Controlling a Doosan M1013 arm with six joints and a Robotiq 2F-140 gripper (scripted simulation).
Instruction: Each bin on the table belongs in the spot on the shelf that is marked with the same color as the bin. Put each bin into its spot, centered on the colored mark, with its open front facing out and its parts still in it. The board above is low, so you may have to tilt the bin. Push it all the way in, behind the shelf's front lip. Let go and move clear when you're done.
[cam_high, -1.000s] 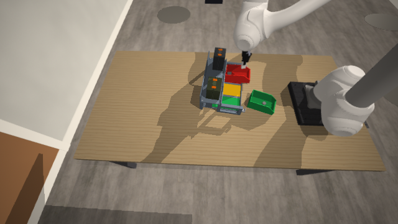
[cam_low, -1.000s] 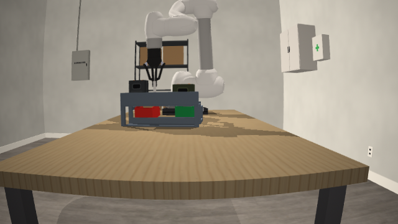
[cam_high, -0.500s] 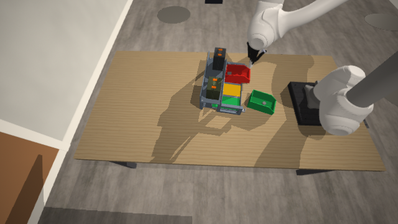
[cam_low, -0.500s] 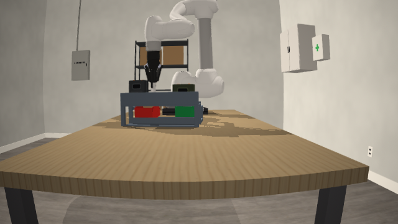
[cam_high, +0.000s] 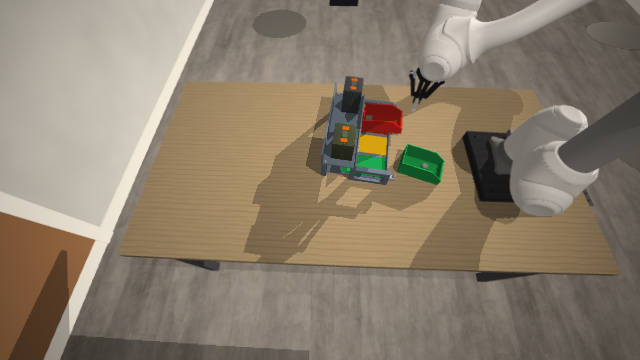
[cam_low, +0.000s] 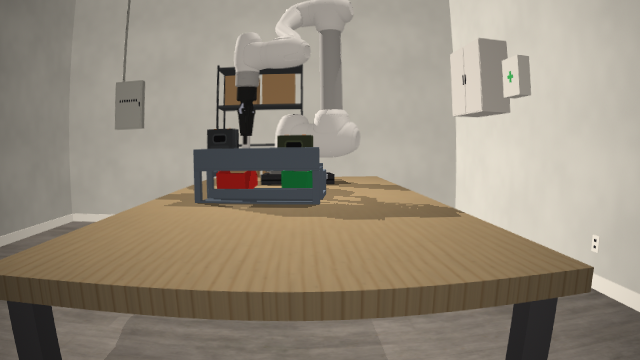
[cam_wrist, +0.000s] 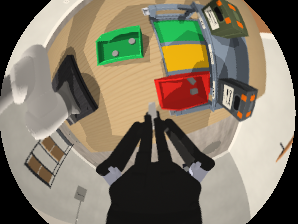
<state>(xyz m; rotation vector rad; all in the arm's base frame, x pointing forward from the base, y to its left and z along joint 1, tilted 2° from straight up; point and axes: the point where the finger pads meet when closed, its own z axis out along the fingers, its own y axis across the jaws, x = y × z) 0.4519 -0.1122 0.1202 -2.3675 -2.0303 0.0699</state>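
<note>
Right now my hand is 120 mm above the red bin, 110 mm short of it and 10 mm to the left of it. Also, from my hand: green bin 200 mm to the left, 140 mm below, 70 mm behind.
</note>
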